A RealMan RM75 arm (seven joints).
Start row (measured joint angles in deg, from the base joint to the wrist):
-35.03 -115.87 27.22 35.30 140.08 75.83 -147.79
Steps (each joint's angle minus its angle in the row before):
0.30 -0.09 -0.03 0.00 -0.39 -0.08 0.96
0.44 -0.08 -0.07 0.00 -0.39 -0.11 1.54
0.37 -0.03 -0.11 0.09 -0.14 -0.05 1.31
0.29 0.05 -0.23 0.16 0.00 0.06 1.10
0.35 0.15 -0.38 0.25 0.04 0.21 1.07
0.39 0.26 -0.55 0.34 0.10 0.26 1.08
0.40 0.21 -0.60 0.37 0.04 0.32 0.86
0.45 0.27 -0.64 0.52 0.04 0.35 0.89
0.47 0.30 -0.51 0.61 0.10 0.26 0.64
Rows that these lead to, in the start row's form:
-34.73 -115.96 27.19 35.30 139.69 75.75 -146.83
-34.29 -116.04 27.12 35.30 139.30 75.64 -145.29
-33.92 -116.07 27.01 35.39 139.16 75.59 -143.98
-33.63 -116.02 26.78 35.55 139.16 75.65 -142.88
-33.28 -115.87 26.40 35.80 139.20 75.86 -141.81
-32.89 -115.61 25.85 36.14 139.30 76.12 -140.73
-32.49 -115.40 25.25 36.51 139.34 76.44 -139.87
-32.04 -115.13 24.61 37.03 139.38 76.79 -138.98
-31.57 -114.83 24.10 37.64 139.48 77.05 -138.34

